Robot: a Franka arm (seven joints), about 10 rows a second.
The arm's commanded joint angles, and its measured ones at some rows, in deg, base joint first. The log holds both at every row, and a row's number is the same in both.
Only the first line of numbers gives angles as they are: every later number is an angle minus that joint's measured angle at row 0.
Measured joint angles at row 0:
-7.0 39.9 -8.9 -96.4 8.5 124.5 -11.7
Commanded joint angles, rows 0 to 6:
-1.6 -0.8 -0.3 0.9 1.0 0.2 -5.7
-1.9 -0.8 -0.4 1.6 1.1 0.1 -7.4
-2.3 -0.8 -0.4 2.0 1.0 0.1 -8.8
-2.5 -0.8 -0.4 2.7 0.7 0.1 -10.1
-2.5 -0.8 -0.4 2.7 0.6 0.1 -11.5
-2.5 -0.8 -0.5 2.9 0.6 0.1 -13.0
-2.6 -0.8 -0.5 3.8 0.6 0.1 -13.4
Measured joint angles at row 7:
-2.3 -0.1 -0.5 3.0 0.0 0.1 -10.4
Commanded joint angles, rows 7 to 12:
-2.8 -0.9 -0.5 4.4 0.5 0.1 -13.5
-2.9 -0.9 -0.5 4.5 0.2 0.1 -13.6
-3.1 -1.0 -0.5 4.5 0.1 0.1 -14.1
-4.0 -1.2 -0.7 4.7 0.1 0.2 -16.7
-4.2 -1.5 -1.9 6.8 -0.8 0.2 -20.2
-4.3 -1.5 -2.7 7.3 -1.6 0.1 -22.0
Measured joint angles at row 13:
-3.4 -0.2 -1.5 6.0 -0.2 0.5 -17.2
